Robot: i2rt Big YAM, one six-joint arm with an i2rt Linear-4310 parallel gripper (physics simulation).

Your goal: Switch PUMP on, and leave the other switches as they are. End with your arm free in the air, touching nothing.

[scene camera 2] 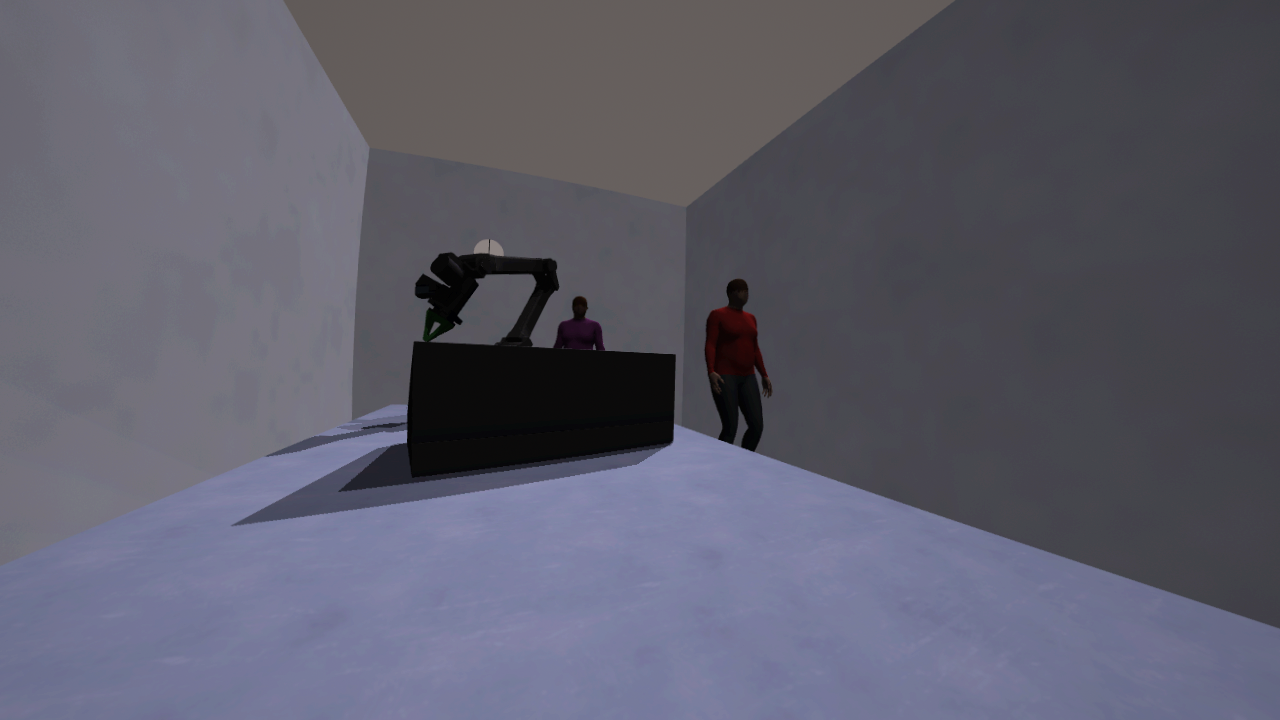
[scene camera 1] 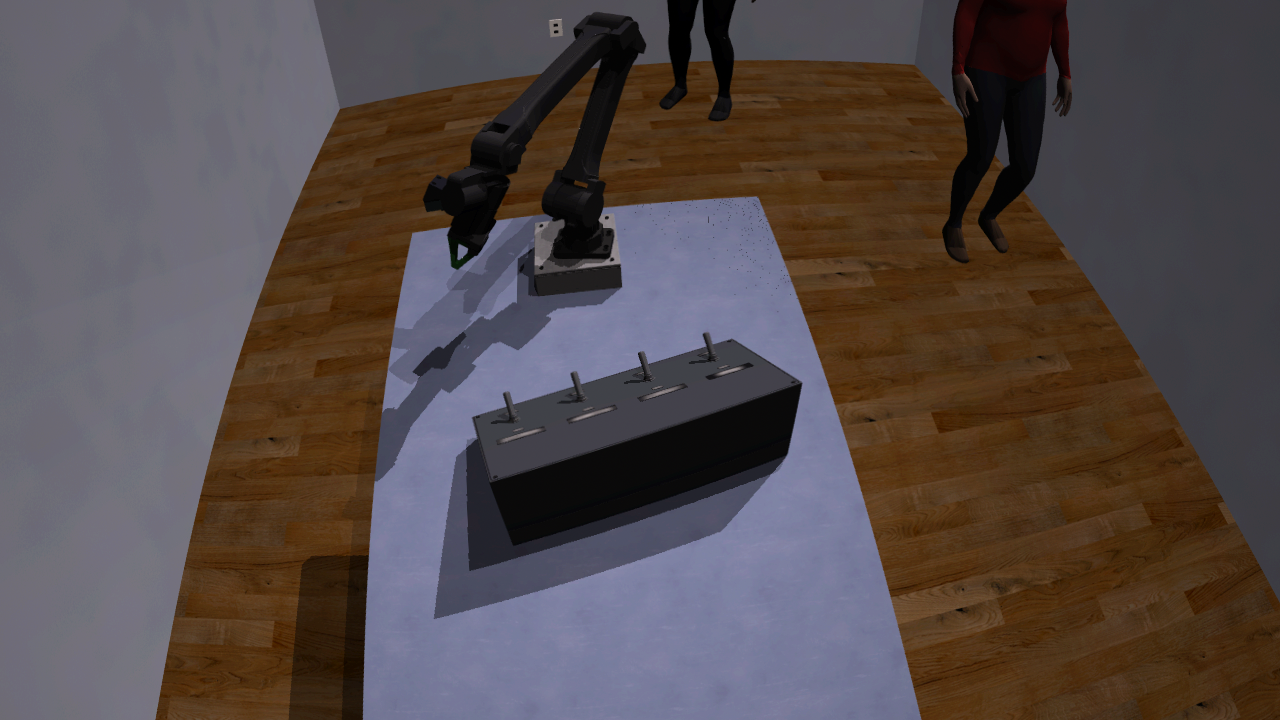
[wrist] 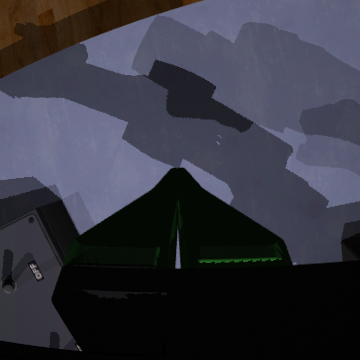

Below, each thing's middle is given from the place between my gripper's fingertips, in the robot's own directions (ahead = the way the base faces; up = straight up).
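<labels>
Dark switch box (scene camera 1: 563, 461): my hand 130 mm above it, 340 mm to the right of it, 230 mm short of it.
</labels>
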